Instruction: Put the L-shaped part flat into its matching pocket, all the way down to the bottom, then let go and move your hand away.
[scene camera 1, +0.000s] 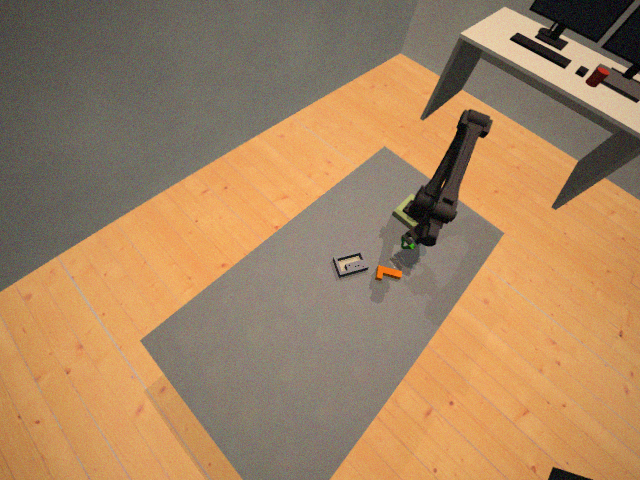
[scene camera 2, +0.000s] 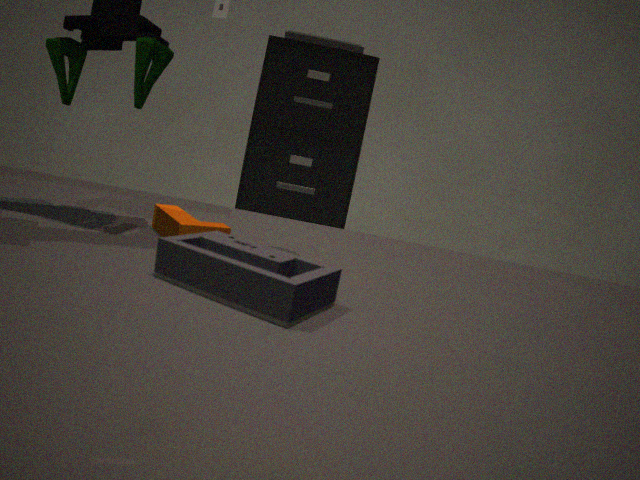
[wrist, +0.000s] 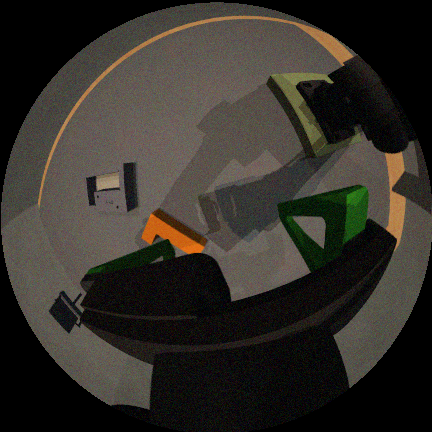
My gripper (scene camera 2: 100, 106) is open and holds nothing. Also in view: an orange L-shaped part (scene camera 2: 168, 220). Also in view: a dark tray with L-shaped pocket (scene camera 2: 279, 287).
The orange L-shaped part is seen too in the wrist view (wrist: 159, 223). My gripper shows as well in the wrist view (wrist: 223, 228).
